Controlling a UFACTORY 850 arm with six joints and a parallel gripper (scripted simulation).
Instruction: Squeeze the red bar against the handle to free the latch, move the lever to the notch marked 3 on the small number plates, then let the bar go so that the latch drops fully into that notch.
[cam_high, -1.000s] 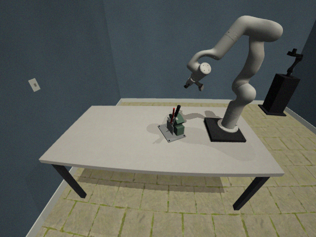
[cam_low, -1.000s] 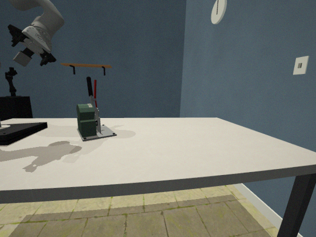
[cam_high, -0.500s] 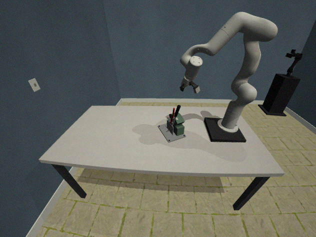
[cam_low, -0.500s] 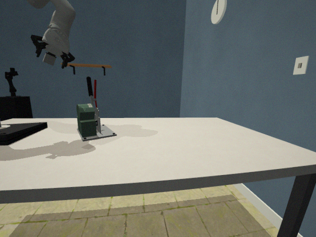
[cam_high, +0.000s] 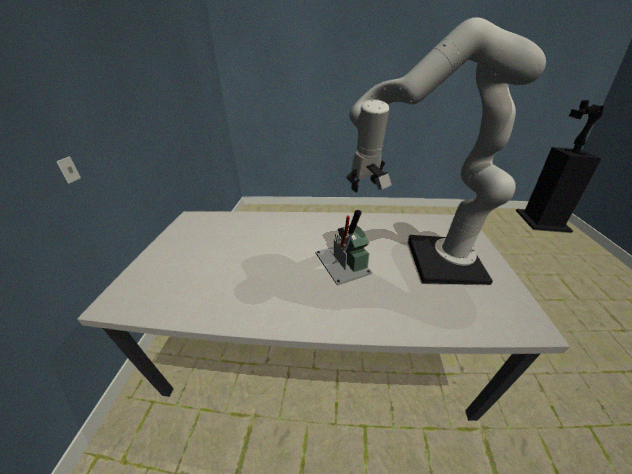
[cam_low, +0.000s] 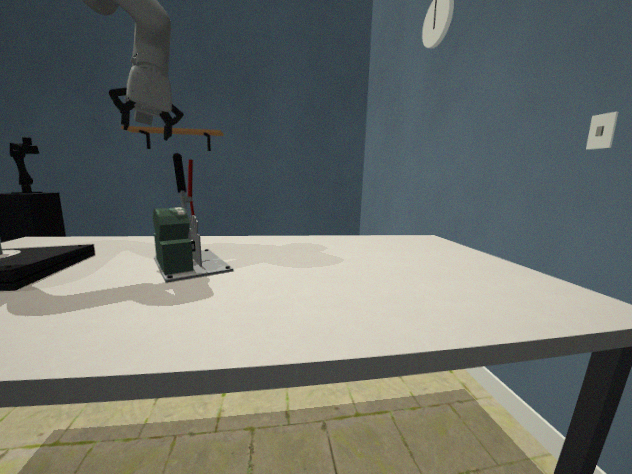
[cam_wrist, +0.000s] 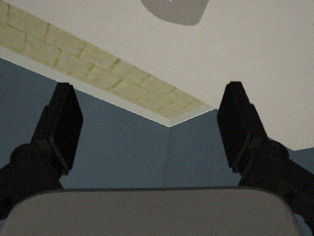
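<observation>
Now: hand 180 mm above the red bar, 100 mm to the right of it and 60 mm short of it.
</observation>
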